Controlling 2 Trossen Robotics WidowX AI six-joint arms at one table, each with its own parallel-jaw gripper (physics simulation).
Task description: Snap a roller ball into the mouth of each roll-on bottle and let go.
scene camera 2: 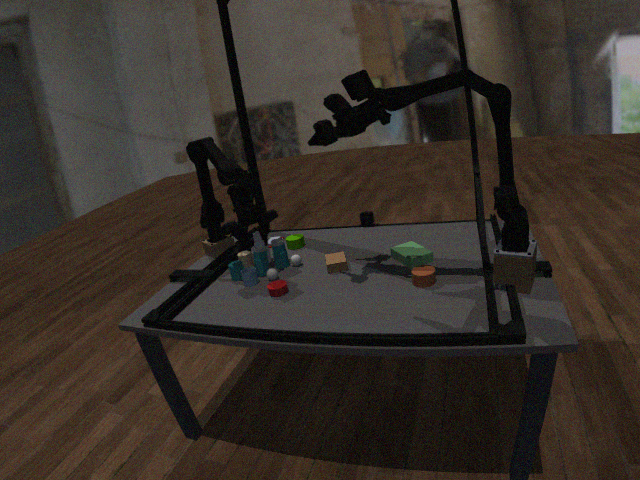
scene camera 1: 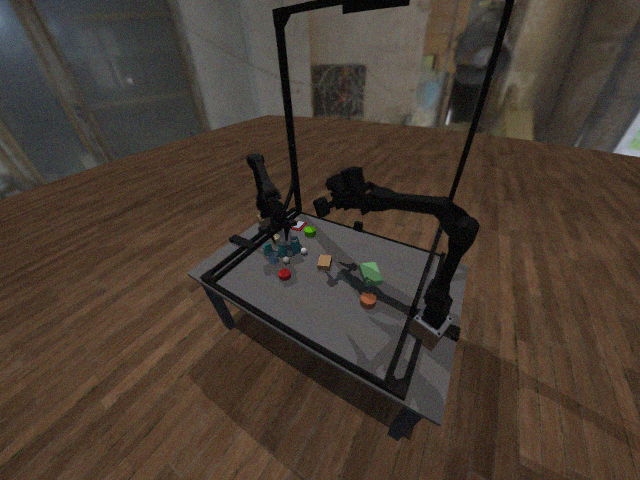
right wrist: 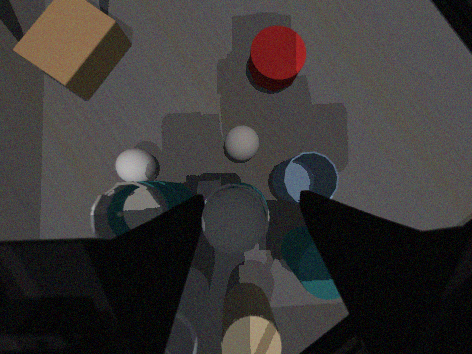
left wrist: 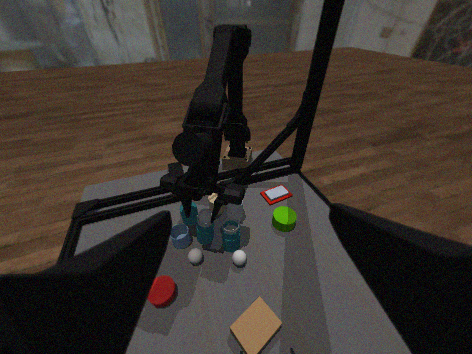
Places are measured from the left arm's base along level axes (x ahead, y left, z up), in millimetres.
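Pixels of known places: left gripper, fingertip midpoint: (scene camera 2: 318, 140) (left wrist: 250, 214); right gripper, fingertip midpoint: (scene camera 2: 258, 248) (scene camera 1: 281, 242) (right wrist: 251, 199) (left wrist: 199, 219); left arm's base at its link origin: (scene camera 2: 516, 246) (scene camera 1: 433, 318); right arm's base at its link origin: (scene camera 2: 216, 239) (scene camera 1: 265, 215) (left wrist: 237, 152).
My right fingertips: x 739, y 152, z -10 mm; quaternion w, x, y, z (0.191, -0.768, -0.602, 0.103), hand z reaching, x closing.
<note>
Ahead of a thing's pixels: the offset from my right fingertips to its top centre. "pt": to the spot under its first point.
Several teal and blue-grey roll-on bottles @[dy -7, dx +10, dz +2 mm] (scene camera 1: 282, 249) (scene camera 2: 261, 263) stand in a cluster at the table's far left corner. My right gripper (scene camera 1: 285, 236) (scene camera 2: 263, 239) (left wrist: 199, 219) (right wrist: 251, 199) is open. Its fingers stand on either side of one teal bottle @[pt dy -9, dx -13, dz -33 mm] (left wrist: 204, 232), apart from it. A grey roller ball @[dy -14, dx +7, dz +24 mm] (right wrist: 234, 218) (left wrist: 204, 214) sits in that bottle's mouth. Two loose white balls @[dy +15, dx -51, dz -57 mm] (left wrist: 195, 256) @[dy -93, dx -59, dz -57 mm] (left wrist: 239, 257) (right wrist: 241, 143) (right wrist: 135, 164) lie on the table in front of the bottles. My left gripper (scene camera 1: 320, 207) (scene camera 2: 316, 138) is open and empty, high above the table.
A red puck @[dy +77, dx -128, dz -66 mm] (left wrist: 161, 291) (right wrist: 277, 53), a green puck @[dy -226, dx +54, dz -57 mm] (left wrist: 284, 218), a red-framed card @[dy -227, dx +167, dz -78 mm] (left wrist: 276, 194) and a tan box @[dy -119, dx -197, dz -62 mm] (left wrist: 256, 324) lie near the cluster. A beige cylinder @[dy -30, dx +114, dz -42 mm] (right wrist: 250, 337) stands behind it. A green block @[dy -225, dx -402, dz -62 mm] (scene camera 1: 370, 273) and an orange puck @[dy -99, dx -495, dz -57 mm] (scene camera 1: 368, 299) lie further right. A black frame (scene camera 1: 285, 110) rims the table.
</note>
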